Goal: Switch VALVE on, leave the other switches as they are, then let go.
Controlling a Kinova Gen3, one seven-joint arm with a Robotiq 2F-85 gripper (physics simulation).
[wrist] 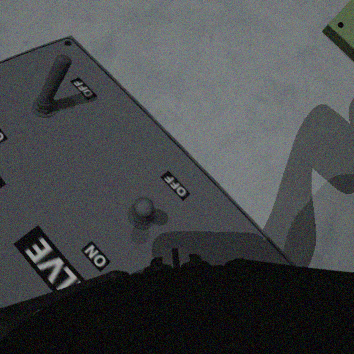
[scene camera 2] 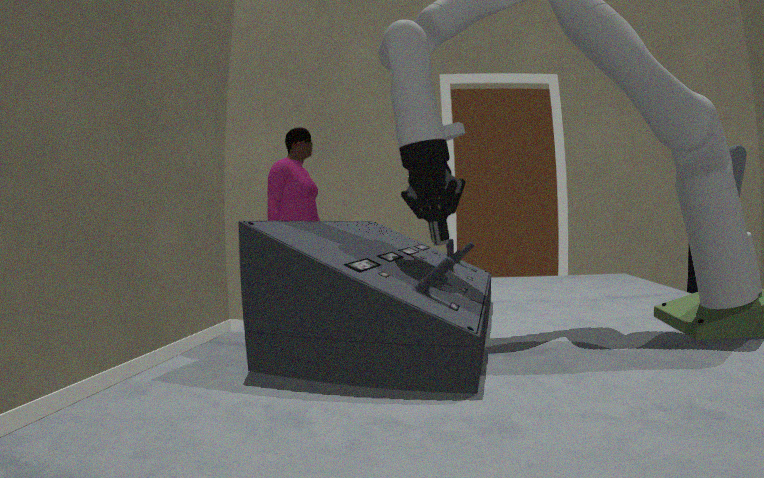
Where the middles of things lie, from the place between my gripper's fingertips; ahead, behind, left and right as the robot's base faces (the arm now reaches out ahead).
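Drive lever (wrist: 61, 63): from my hand, 140 mm to the right, 20 mm below, 70 mm behind.
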